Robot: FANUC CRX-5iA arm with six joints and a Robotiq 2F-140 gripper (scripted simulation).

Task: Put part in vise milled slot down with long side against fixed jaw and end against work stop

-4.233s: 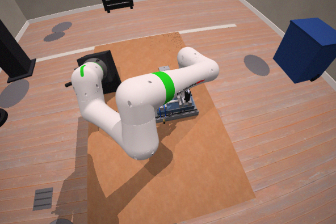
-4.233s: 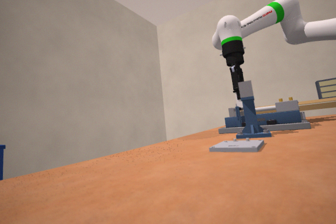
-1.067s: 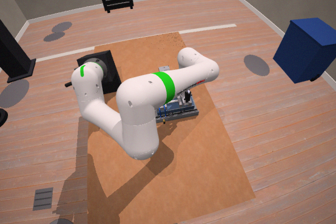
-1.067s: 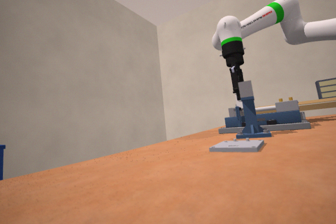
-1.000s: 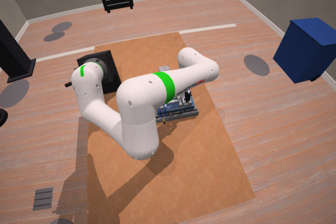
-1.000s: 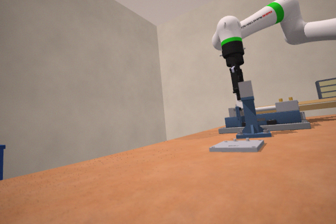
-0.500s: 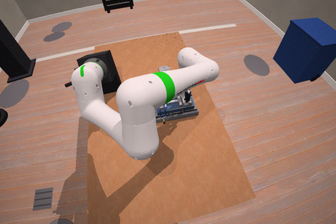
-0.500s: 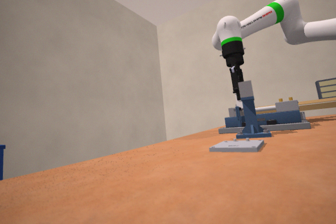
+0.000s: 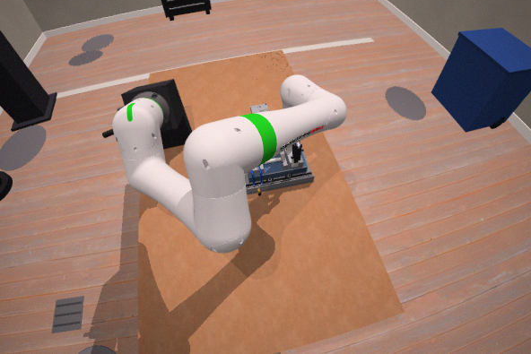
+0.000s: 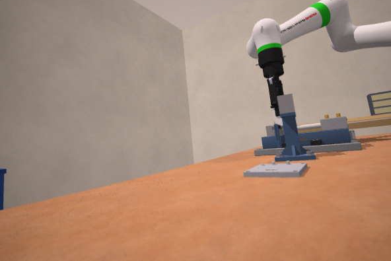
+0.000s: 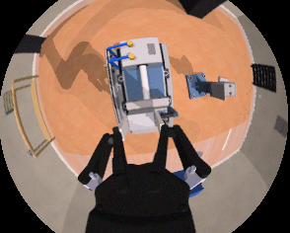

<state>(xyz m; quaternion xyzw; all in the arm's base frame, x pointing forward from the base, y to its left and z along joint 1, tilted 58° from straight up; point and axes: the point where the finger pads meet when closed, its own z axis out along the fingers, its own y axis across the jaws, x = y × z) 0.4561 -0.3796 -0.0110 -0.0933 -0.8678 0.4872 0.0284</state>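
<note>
Now: hand 3 cm above the part. From my hand the other things lie so: air cylinder (16 cm behind, 4 cm to the left, 4 cm below); then vise base (7 cm behind, 3 cm to the left, 8 cm below).
</note>
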